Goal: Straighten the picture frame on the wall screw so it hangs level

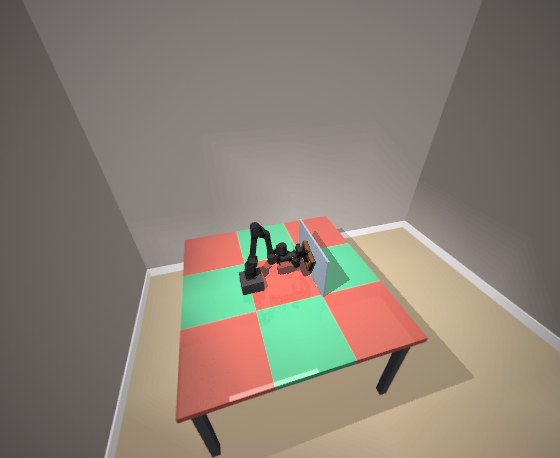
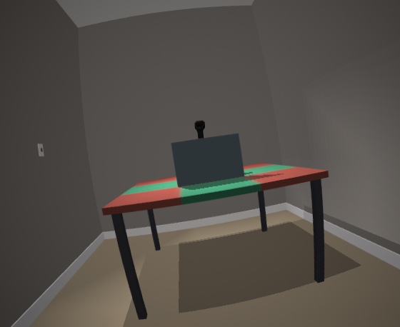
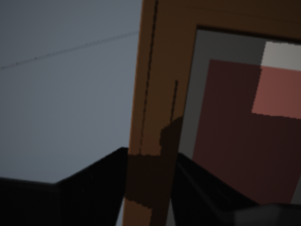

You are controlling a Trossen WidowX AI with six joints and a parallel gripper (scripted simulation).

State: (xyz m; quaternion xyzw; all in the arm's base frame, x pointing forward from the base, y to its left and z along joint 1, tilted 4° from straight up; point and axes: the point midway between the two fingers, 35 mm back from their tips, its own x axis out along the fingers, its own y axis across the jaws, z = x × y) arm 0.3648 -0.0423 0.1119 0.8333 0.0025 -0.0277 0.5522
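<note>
The picture frame lies 10 mm ahead of my gripper tip, 20 mm to the left of it and 50 mm below it. From my gripper tip the other things lie so: grey wall panel: 20 mm ahead, 20 mm to the left, 60 mm below.
</note>
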